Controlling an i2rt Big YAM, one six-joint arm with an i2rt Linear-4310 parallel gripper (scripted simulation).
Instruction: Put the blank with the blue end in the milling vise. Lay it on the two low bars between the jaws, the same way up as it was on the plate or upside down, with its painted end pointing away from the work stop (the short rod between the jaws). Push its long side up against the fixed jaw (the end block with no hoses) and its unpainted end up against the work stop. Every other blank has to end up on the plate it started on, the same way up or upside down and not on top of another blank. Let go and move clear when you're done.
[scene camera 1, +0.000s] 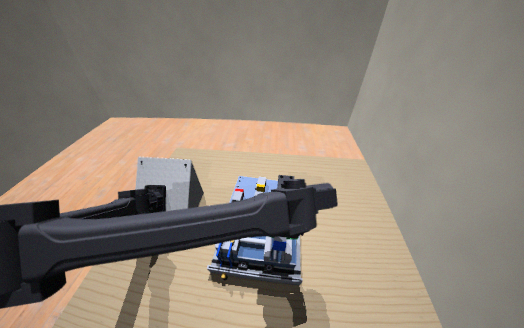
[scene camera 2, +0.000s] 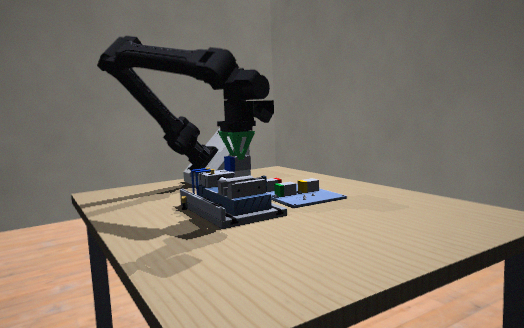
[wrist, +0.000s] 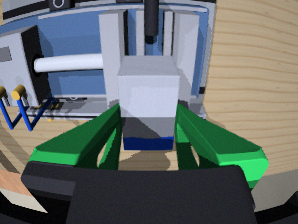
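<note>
A blue plate (scene camera 2: 321, 196) is visible. My gripper (scene camera 2: 237, 158) is visible as well, and also appears at (wrist: 148, 111).
</note>
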